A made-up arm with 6 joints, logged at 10 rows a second.
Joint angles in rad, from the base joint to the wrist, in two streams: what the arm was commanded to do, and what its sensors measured. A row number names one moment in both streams.
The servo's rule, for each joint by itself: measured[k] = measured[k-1] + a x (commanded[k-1-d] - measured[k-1]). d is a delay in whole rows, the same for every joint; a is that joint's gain. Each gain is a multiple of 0.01, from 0.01 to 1. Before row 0 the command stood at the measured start. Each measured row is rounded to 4 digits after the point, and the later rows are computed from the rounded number. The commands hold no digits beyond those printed.
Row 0, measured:
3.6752 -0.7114 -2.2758 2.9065 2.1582 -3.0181
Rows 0 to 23, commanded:
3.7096 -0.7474 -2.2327 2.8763 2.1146 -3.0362
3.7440 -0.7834 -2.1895 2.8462 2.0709 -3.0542
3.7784 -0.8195 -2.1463 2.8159 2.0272 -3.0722
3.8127 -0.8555 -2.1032 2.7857 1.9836 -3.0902
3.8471 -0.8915 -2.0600 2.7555 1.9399 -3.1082
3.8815 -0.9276 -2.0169 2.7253 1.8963 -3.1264
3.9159 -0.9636 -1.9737 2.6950 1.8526 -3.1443
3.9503 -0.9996 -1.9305 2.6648 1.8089 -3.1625
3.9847 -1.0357 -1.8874 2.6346 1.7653 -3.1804
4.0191 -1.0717 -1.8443 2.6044 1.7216 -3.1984
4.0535 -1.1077 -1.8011 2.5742 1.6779 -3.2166
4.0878 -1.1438 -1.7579 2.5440 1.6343 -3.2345
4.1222 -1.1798 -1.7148 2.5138 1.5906 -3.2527
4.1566 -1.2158 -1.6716 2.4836 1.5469 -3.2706
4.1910 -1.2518 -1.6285 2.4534 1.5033 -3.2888
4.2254 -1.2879 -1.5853 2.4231 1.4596 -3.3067
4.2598 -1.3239 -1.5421 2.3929 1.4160 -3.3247
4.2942 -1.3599 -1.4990 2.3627 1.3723 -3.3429
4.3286 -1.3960 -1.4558 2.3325 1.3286 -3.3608
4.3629 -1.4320 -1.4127 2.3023 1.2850 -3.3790
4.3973 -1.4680 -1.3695 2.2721 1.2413 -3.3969
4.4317 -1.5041 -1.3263 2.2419 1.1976 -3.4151
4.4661 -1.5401 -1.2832 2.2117 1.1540 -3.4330
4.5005 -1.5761 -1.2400 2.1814 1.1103 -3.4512
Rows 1 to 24, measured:
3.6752 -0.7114 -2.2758 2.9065 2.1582 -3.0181
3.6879 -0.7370 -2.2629 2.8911 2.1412 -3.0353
3.7087 -0.7699 -2.2409 2.8682 2.1138 -3.0533
3.7345 -0.8051 -2.2125 2.8415 2.0800 -3.0713
3.7634 -0.8409 -2.1797 2.8130 2.0424 -3.0893
3.7944 -0.8768 -2.1438 2.7837 2.0024 -3.1073
3.8266 -0.9129 -2.1057 2.7539 1.9610 -3.1254
3.8596 -0.9489 -2.0661 2.7239 1.9187 -3.1434
3.8932 -0.9849 -2.0254 2.6938 1.8759 -3.1615
3.9271 -1.0210 -1.9840 2.6636 1.8328 -3.1795
3.9611 -1.0570 -1.9421 2.6334 1.7894 -3.1975
3.9953 -1.0930 -1.8998 2.6032 1.7459 -3.2156
4.0295 -1.1291 -1.8572 2.5730 1.7024 -3.2336
4.0638 -1.1651 -1.8145 2.5428 1.6588 -3.2517
4.0981 -1.2011 -1.7716 2.5126 1.6152 -3.2697
4.1325 -1.2371 -1.7287 2.4824 1.5716 -3.2878
4.1669 -1.2732 -1.6857 2.4522 1.5279 -3.3058
4.2013 -1.3092 -1.6426 2.4220 1.4843 -3.3238
4.2357 -1.3452 -1.5995 2.3918 1.4406 -3.3419
4.2701 -1.3813 -1.5564 2.3616 1.3969 -3.3599
4.3044 -1.4173 -1.5133 2.3314 1.3533 -3.3780
4.3388 -1.4533 -1.4702 2.3012 1.3096 -3.3960
4.3732 -1.4894 -1.4270 2.2710 1.2659 -3.4141
4.4076 -1.5254 -1.3839 2.2408 1.2223 -3.4321
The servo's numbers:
d 1
a 0.37 0.71 0.30 0.51 0.39 0.95

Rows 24 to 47, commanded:
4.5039 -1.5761 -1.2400 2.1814 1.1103 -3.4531
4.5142 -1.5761 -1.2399 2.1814 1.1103 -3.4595
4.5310 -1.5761 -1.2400 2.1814 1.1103 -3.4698
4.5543 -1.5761 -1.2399 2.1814 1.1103 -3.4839
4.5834 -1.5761 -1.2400 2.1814 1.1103 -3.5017
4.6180 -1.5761 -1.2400 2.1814 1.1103 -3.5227
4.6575 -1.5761 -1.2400 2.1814 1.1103 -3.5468
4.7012 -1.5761 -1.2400 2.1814 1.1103 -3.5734
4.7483 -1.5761 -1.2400 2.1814 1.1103 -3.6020
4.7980 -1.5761 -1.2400 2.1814 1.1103 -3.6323
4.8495 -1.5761 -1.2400 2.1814 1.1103 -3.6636
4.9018 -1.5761 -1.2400 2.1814 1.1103 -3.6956
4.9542 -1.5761 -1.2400 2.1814 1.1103 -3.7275
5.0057 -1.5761 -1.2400 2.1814 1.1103 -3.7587
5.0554 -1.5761 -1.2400 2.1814 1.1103 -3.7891
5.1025 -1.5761 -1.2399 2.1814 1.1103 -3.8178
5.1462 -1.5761 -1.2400 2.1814 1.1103 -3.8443
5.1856 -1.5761 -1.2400 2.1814 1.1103 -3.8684
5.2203 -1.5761 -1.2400 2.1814 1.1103 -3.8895
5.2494 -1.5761 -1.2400 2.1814 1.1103 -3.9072
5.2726 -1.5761 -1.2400 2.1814 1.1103 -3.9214
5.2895 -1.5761 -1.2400 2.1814 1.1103 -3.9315
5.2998 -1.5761 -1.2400 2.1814 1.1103 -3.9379
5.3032 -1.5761 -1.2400 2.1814 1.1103 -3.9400
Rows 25 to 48, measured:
4.4420 -1.5614 -1.3407 2.2105 1.1786 -3.4502
4.4649 -1.5718 -1.3105 2.1957 1.1520 -3.4530
4.4831 -1.5749 -1.2893 2.1884 1.1357 -3.4592
4.5008 -1.5758 -1.2745 2.1848 1.1258 -3.4693
4.5206 -1.5760 -1.2641 2.1831 1.1198 -3.4832
4.5438 -1.5761 -1.2569 2.1822 1.1161 -3.5008
4.5713 -1.5761 -1.2518 2.1818 1.1138 -3.5216
4.6032 -1.5761 -1.2483 2.1816 1.1124 -3.5455
4.6395 -1.5761 -1.2458 2.1815 1.1116 -3.5720
4.6798 -1.5761 -1.2441 2.1814 1.1111 -3.6005
4.7235 -1.5761 -1.2429 2.1814 1.1108 -3.6307
4.7701 -1.5761 -1.2420 2.1814 1.1106 -3.6620
4.8188 -1.5761 -1.2414 2.1814 1.1105 -3.6939
4.8689 -1.5761 -1.2410 2.1814 1.1104 -3.7258
4.9195 -1.5761 -1.2407 2.1814 1.1104 -3.7571
4.9698 -1.5761 -1.2405 2.1814 1.1104 -3.7875
5.0189 -1.5761 -1.2403 2.1814 1.1104 -3.8163
5.0660 -1.5761 -1.2402 2.1814 1.1104 -3.8429
5.1103 -1.5761 -1.2401 2.1814 1.1104 -3.8671
5.1510 -1.5761 -1.2401 2.1814 1.1104 -3.8884
5.1874 -1.5761 -1.2401 2.1814 1.1104 -3.9063
5.2189 -1.5761 -1.2401 2.1814 1.1104 -3.9206
5.2450 -1.5761 -1.2401 2.1814 1.1104 -3.9310
5.2653 -1.5761 -1.2401 2.1814 1.1104 -3.9376

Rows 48 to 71, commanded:
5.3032 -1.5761 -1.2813 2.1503 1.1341 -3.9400
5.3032 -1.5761 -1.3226 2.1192 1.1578 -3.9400
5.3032 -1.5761 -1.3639 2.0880 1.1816 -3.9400
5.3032 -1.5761 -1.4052 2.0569 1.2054 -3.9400
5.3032 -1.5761 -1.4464 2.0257 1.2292 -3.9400
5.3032 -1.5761 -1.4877 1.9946 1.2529 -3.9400
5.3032 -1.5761 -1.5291 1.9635 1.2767 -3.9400
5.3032 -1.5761 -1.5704 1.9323 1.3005 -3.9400
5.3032 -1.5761 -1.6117 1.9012 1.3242 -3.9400
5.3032 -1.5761 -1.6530 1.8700 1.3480 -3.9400
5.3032 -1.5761 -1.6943 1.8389 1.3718 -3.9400
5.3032 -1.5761 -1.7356 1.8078 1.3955 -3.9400
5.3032 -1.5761 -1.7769 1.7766 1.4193 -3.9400
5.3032 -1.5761 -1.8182 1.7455 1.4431 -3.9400
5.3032 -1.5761 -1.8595 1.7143 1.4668 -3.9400
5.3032 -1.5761 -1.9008 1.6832 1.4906 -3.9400
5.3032 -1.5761 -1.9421 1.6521 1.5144 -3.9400
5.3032 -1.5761 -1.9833 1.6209 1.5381 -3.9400
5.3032 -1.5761 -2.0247 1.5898 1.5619 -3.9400
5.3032 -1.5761 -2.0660 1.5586 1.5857 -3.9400
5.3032 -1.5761 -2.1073 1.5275 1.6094 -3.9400
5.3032 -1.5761 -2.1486 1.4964 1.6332 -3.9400
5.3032 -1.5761 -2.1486 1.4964 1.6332 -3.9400
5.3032 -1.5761 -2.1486 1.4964 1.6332 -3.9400
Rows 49 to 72, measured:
5.2793 -1.5761 -1.2401 2.1814 1.1104 -3.9399
5.2881 -1.5761 -1.2525 2.1655 1.1196 -3.9400
5.2937 -1.5761 -1.2735 2.1419 1.1345 -3.9400
5.2972 -1.5761 -1.3006 2.1144 1.1529 -3.9400
5.2994 -1.5761 -1.3320 2.0851 1.1734 -3.9400
5.3008 -1.5761 -1.3663 2.0548 1.1952 -3.9400
5.3017 -1.5761 -1.4027 2.0241 1.2177 -3.9400
5.3023 -1.5761 -1.4406 1.9932 1.2407 -3.9400
5.3026 -1.5761 -1.4795 1.9621 1.2640 -3.9400
5.3028 -1.5761 -1.5192 1.9310 1.2875 -3.9400
5.3029 -1.5761 -1.5593 1.8999 1.3111 -3.9400
5.3030 -1.5761 -1.5998 1.8688 1.3348 -3.9400
5.3031 -1.5761 -1.6405 1.8377 1.3585 -3.9400
5.3031 -1.5761 -1.6814 1.8065 1.3822 -3.9400
5.3031 -1.5761 -1.7224 1.7754 1.4060 -3.9400
5.3031 -1.5761 -1.7635 1.7442 1.4297 -3.9400
5.3031 -1.5761 -1.8047 1.7131 1.4535 -3.9400
5.3031 -1.5761 -1.8459 1.6820 1.4773 -3.9400
5.3031 -1.5761 -1.8871 1.6508 1.5010 -3.9400
5.3031 -1.5761 -1.9284 1.6197 1.5248 -3.9400
5.3031 -1.5761 -1.9697 1.5885 1.5486 -3.9400
5.3031 -1.5761 -2.0110 1.5574 1.5723 -3.9400
5.3031 -1.5761 -2.0523 1.5263 1.5961 -3.9400
5.3031 -1.5761 -2.0812 1.5111 1.6106 -3.9400

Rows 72 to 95, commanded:
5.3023 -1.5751 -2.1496 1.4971 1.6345 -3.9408
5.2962 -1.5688 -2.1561 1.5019 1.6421 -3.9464
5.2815 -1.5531 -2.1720 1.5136 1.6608 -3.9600
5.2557 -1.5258 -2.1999 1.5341 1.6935 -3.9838
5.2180 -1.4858 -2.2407 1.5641 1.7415 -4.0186
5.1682 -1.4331 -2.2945 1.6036 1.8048 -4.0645
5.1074 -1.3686 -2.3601 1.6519 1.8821 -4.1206
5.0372 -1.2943 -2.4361 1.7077 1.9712 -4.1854
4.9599 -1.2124 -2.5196 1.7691 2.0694 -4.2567
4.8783 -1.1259 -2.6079 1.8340 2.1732 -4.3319
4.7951 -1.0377 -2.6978 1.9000 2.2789 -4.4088
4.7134 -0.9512 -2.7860 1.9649 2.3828 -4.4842
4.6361 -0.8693 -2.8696 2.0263 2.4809 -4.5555
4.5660 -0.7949 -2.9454 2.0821 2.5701 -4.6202
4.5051 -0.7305 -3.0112 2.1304 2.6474 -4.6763
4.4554 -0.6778 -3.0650 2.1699 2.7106 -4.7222
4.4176 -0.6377 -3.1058 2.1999 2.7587 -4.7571
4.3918 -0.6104 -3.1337 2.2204 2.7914 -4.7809
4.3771 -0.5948 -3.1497 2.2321 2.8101 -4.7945
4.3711 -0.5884 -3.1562 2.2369 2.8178 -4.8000
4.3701 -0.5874 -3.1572 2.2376 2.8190 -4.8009
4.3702 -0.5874 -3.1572 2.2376 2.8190 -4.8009
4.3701 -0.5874 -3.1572 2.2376 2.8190 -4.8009
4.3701 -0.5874 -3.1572 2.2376 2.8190 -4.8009
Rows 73 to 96, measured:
5.3031 -1.5761 -2.1014 1.5036 1.6194 -3.9400
5.3028 -1.5754 -2.1159 1.5003 1.6253 -3.9408
5.3004 -1.5707 -2.1280 1.5011 1.6319 -3.9461
5.2934 -1.5582 -2.1412 1.5075 1.6432 -3.9593
5.2795 -1.5352 -2.1588 1.5211 1.6628 -3.9826
5.2567 -1.5001 -2.1834 1.5430 1.6935 -4.0168
5.2240 -1.4525 -2.2167 1.5739 1.7369 -4.0621
5.1809 -1.3929 -2.2597 1.6137 1.7935 -4.1177
5.1277 -1.3229 -2.3126 1.6616 1.8628 -4.1820
5.0656 -1.2444 -2.3747 1.7164 1.9434 -4.2530
4.9963 -1.1603 -2.4447 1.7764 2.0330 -4.3280
4.9219 -1.0733 -2.5206 1.8394 2.1289 -4.4048
4.8448 -0.9866 -2.6002 1.9034 2.2279 -4.4802
4.7676 -0.9033 -2.6810 1.9661 2.3266 -4.5517
4.6930 -0.8263 -2.7603 2.0253 2.4216 -4.6168
4.6235 -0.7583 -2.8356 2.0789 2.5097 -4.6733
4.5613 -0.7011 -2.9044 2.1253 2.5881 -4.7198
4.5081 -0.6561 -2.9648 2.1633 2.6546 -4.7552
4.4651 -0.6237 -3.0155 2.1924 2.7080 -4.7796
4.4325 -0.6032 -3.0558 2.2126 2.7478 -4.7938
4.4098 -0.5927 -3.0859 2.2250 2.7751 -4.7997
4.3951 -0.5889 -3.1073 2.2314 2.7922 -4.8008
4.3859 -0.5878 -3.1223 2.2346 2.8027 -4.8009
4.3801 -0.5875 -3.1328 2.2361 2.8091 -4.8009

